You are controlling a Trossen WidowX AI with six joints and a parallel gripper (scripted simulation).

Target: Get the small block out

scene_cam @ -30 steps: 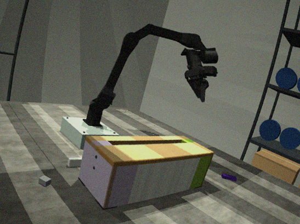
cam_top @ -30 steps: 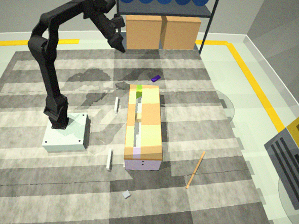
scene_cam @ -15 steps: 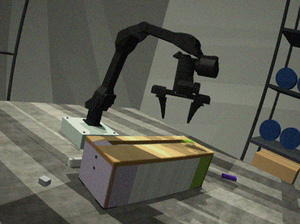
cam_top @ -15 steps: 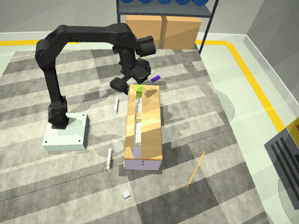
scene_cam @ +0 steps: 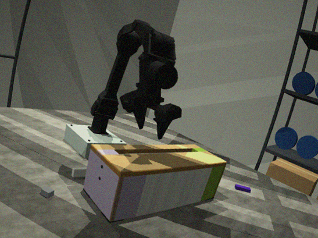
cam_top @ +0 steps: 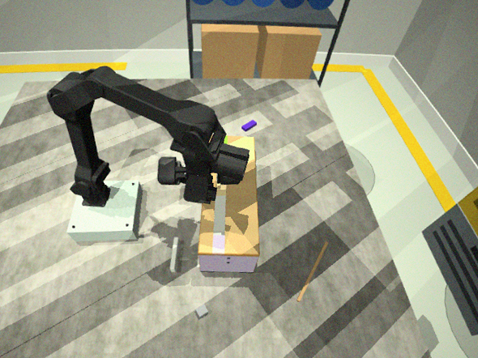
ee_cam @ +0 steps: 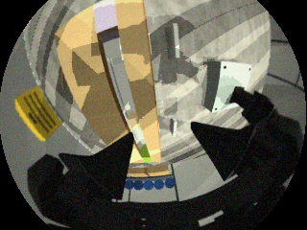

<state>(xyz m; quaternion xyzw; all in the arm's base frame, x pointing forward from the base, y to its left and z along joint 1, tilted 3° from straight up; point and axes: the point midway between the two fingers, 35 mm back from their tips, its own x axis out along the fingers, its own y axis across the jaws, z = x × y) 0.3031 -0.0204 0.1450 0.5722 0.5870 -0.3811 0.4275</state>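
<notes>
The box lies 4 cm ahead of my gripper tip, 1 cm to the left of it and 10 cm below it. The rest, counted from my gripper tip: tan block (5 cm ahead, 4 cm to the left, 7 cm below); wooden stick (32 cm ahead, 17 cm to the right, 16 cm below); grey cube (2 cm ahead, 28 cm to the right, 15 cm below).
</notes>
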